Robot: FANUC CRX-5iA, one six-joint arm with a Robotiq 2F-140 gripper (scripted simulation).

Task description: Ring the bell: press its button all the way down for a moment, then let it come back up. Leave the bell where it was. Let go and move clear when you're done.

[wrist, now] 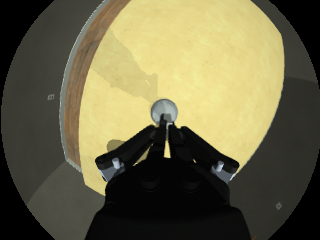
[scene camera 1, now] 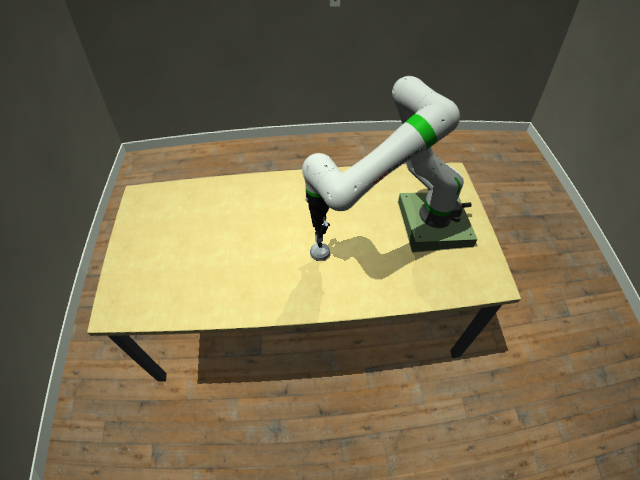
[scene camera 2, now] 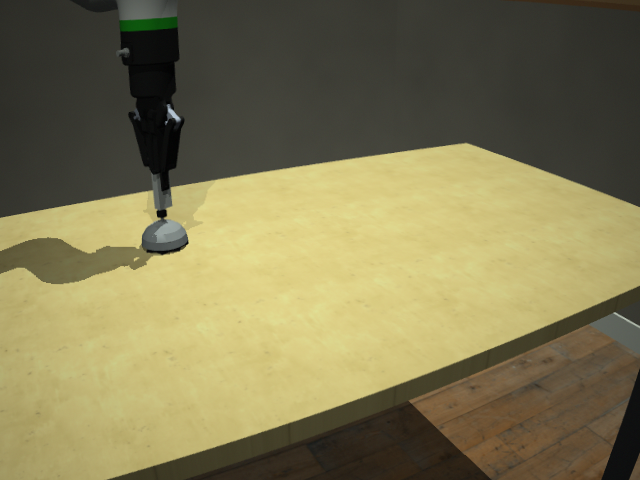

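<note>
A grey dome bell (scene camera 2: 161, 236) is visible, as is my gripper (scene camera 2: 163, 207). The wrist view shows the gripper also (wrist: 166, 119).
</note>
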